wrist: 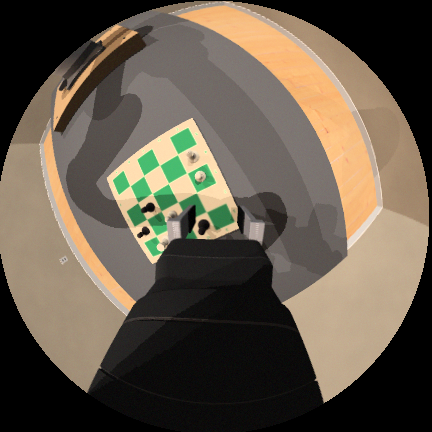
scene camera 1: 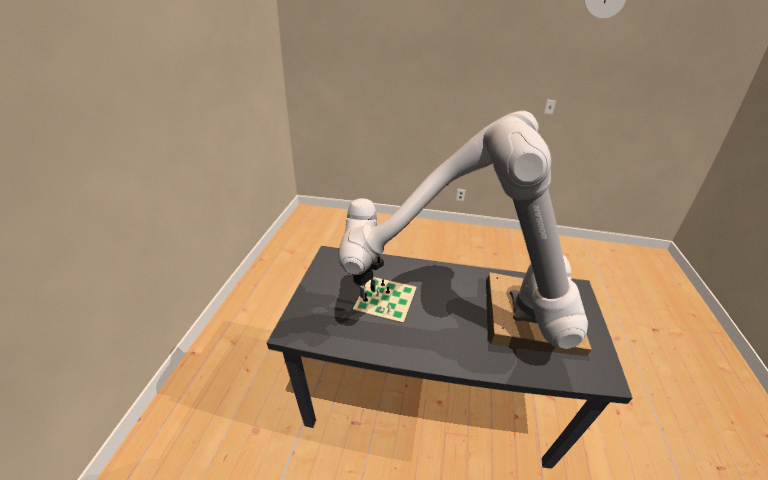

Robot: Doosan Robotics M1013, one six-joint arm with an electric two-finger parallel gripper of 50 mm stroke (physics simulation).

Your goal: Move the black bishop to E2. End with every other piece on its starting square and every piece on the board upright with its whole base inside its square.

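Places are measured from the arm's base along level axes (x right, y ahead, z up), in millimetres.
Pixels of known places: gripper, between the fingertips: (wrist: 216, 213) (scene camera 1: 368, 294); arm's base, origin of its link: (scene camera 1: 532, 308).
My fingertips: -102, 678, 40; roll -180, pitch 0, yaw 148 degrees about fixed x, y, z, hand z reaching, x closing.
For each thing: its top centre in the pictures, then the offset to it from my fingertips, as dx, dy, dz. "spot": a spot on its surface instead.
- larger black piece, centre of its top: (wrist: 200, 233) (scene camera 1: 365, 292) +42, +21, -34
- Square E2, a spot on its surface: (wrist: 212, 197) spot: +2, -12, -78
- A2, centre of its top: (wrist: 137, 236) +152, -29, -46
- B3, centre of its top: (wrist: 141, 210) +112, -61, -46
- B1, centre of its top: (wrist: 160, 247) +124, +10, -45
- C2, centre of its top: (wrist: 166, 219) +82, -24, -46
- E3, centre of its top: (wrist: 197, 175) +0, -54, -46
- E4, centre of its top: (wrist: 187, 151) -7, -91, -34
The likely black bishop, a larger black piece (scene camera 1: 365, 297) (wrist: 203, 227), stands on D1; its head shape is too small to confirm. My gripper (scene camera 1: 368, 288) (wrist: 216, 213) is open and empty, pointing down over the row-1 side of the board. In the wrist view, the black piece shows between the fingers, nearer the left one, and it is not gripped. Square E2 (wrist: 212, 197) is the empty cream square between the green squares E1 (wrist: 221, 217) and E3. The chessboard (scene camera 1: 404, 315) (wrist: 231, 201) lies flat on the table.
Smaller black pieces stand on A2 (wrist: 144, 231) and B3 (wrist: 149, 207). White pieces stand on B1 (wrist: 161, 246), C2 (wrist: 172, 215), E3 (wrist: 200, 176) and E4 (wrist: 192, 157). The left finger hangs close to the C2 piece in the wrist view. The robot's wooden base (scene camera 1: 501, 333) is across the table.
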